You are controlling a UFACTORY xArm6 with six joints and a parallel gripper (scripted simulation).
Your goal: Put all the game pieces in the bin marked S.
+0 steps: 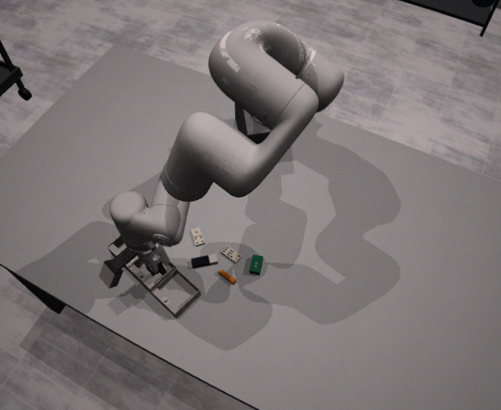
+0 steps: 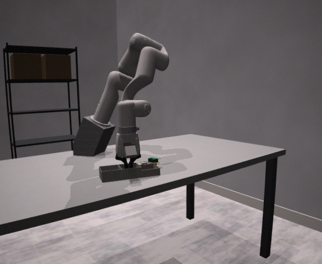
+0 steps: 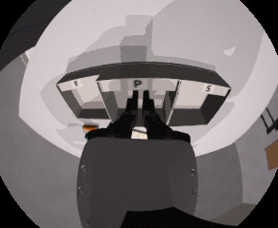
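Right now my hand is 10 mm short of the grey compartment bin and 10 mm above it. From my hand the other things lie so: orange piece 100 mm behind, 150 mm to the left, 30 mm below; then green block 180 mm behind, 190 mm to the left, 30 mm below; then black block 100 mm behind, 80 mm to the left, 30 mm below.
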